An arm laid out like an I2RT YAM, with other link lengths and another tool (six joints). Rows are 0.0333 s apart.
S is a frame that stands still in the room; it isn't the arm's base.
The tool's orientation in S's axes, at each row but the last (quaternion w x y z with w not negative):
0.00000, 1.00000, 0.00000, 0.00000
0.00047, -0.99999, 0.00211, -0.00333
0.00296, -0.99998, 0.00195, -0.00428
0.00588, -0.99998, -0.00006, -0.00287
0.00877, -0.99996, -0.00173, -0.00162
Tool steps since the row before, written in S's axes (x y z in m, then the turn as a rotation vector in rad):
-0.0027, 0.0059, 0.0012, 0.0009, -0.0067, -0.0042
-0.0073, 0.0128, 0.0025, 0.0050, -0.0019, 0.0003
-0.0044, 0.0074, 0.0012, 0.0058, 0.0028, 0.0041
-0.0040, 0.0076, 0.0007, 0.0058, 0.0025, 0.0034
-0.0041, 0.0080, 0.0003, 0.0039, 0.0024, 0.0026
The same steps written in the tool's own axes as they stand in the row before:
-0.0027, -0.0059, -0.0012, 0.0009, 0.0067, 0.0042
-0.0073, -0.0128, -0.0025, 0.0050, 0.0019, -0.0003
-0.0044, -0.0074, -0.0012, 0.0058, -0.0028, -0.0040
-0.0040, -0.0076, -0.0006, 0.0058, -0.0025, -0.0033
-0.0041, -0.0080, -0.0002, 0.0039, -0.0024, -0.0025

